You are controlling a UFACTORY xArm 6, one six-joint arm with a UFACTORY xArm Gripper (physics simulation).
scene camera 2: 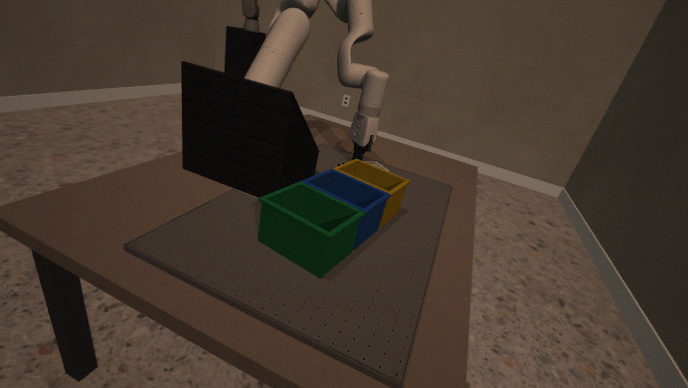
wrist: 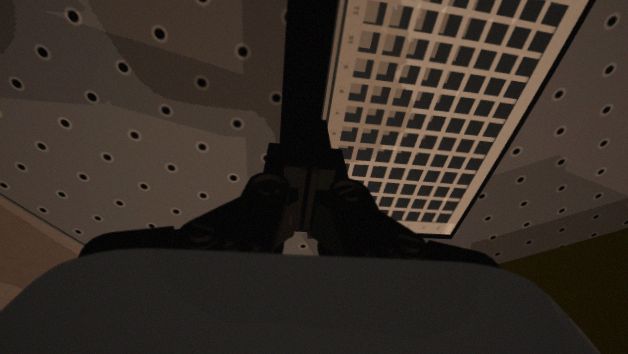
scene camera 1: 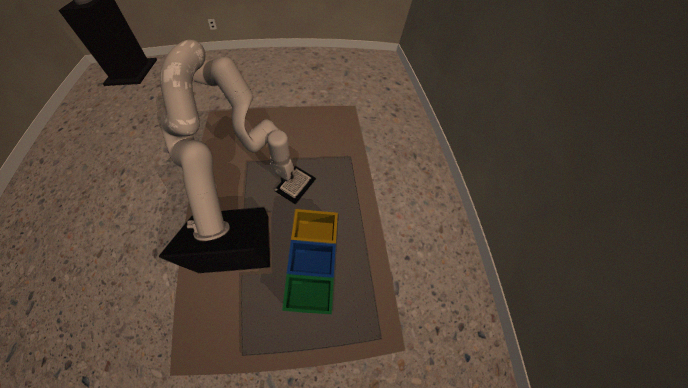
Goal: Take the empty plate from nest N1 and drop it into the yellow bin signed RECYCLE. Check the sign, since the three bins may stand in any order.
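Pixels of known places: gripper, fingertip midpoint: (wrist: 303, 147) (scene camera 1: 284, 180); arm's base, origin of the base link: (scene camera 2: 250, 105) (scene camera 1: 212, 231).
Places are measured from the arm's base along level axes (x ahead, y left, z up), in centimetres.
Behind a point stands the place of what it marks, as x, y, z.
The pale gridded plate (scene camera 1: 296, 183) @(27.4, 29.2, -16.2) (scene camera 2: 378, 165) @(28.8, 34.4, -16.3) (wrist: 425, 115) @(27.1, 30.5, -16.3) lies flat in its black nest (scene camera 1: 295, 200) @(27.3, 21.2, -17.5) (wrist: 310, 60) @(23.7, 34.3, -17.6) behind the bins; the nest's label does not show. My gripper (scene camera 1: 291, 176) @(21.8, 31.2, -16.8) (scene camera 2: 358, 156) @(21.8, 31.2, -16.8) (wrist: 303, 147) @(21.8, 31.2, -16.8) is shut and empty, its fingers pointing down. In the wrist view its dark fingertips overlap the nest's black border, at the plate's left long edge; whether they touch is not clear. The yellow bin (scene camera 1: 315, 231) @(36.4, 7.0, -18.1) (scene camera 2: 393, 205) @(44.1, 5.0, -14.1) is nearest the nest, and its dark wall shows at lower right in the wrist view. No readable RECYCLE sign shows.
The blue bin (scene camera 1: 312, 260) @(35.2, -5.5, -18.2) (scene camera 2: 371, 227) @(43.1, -6.6, -15.8) and the green bin (scene camera 1: 308, 295) @(33.7, -19.4, -18.1) (scene camera 2: 300, 240) @(35.7, -25.6, -13.1) stand in a row with the yellow one on the perforated grey board (scene camera 1: 350, 320) @(49.7, -29.3, -18.7) (scene camera 2: 280, 295) @(38.3, -34.0, -18.7). The arm's black pedestal (scene camera 1: 230, 250) @(10.8, -8.6, 8.5) (scene camera 2: 235, 130) @(4.3, -9.8, -4.2) stands left of the bins.
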